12 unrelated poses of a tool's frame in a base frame.
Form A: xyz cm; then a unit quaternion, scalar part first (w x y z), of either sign.
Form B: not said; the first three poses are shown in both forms.
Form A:
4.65, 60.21, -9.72, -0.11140, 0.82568, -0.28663, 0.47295
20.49, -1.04, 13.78, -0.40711, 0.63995, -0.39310, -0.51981
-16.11, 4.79, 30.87, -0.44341, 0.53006, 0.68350, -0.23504
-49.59, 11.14, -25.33, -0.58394, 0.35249, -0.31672, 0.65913
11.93, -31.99, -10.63, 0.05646, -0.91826, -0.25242, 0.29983
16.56, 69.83, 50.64, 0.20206, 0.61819, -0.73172, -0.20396
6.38, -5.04, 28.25, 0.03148, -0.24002, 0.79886, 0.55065
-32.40, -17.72, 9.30, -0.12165, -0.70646, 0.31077, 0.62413
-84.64, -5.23, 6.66, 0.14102, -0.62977, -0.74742, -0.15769
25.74, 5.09, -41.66, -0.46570, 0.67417, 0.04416, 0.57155
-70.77, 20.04, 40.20, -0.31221, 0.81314, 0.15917, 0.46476
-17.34, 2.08, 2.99, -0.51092, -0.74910, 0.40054, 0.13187
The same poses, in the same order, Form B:
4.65, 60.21, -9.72, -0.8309, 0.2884, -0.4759, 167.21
20.49, -1.04, 13.78, -0.7006, 0.4304, 0.5691, 131.95
-16.11, 4.79, 30.87, -0.5914, -0.7626, 0.2622, 127.36
-49.59, 11.14, -25.33, -0.4342, 0.3901, -0.8119, 108.54
11.93, -31.99, -10.63, -0.9197, -0.2528, 0.3003, 173.53
16.56, 69.83, 50.64, 0.6312, -0.7471, -0.2083, 156.69
6.38, -5.04, 28.25, -0.2401, 0.7993, 0.5509, 176.39
-32.40, -17.72, 9.30, 0.7117, -0.3131, -0.6288, 166.03
-84.64, -5.23, 6.66, -0.6361, -0.7550, -0.1593, 163.79
25.74, 5.09, -41.66, -0.7618, -0.0499, -0.6459, 124.49
-70.77, 20.04, 40.20, -0.8559, -0.1675, -0.4892, 143.62
-17.34, 2.08, 2.99, 0.8714, -0.4659, -0.1534, 118.55

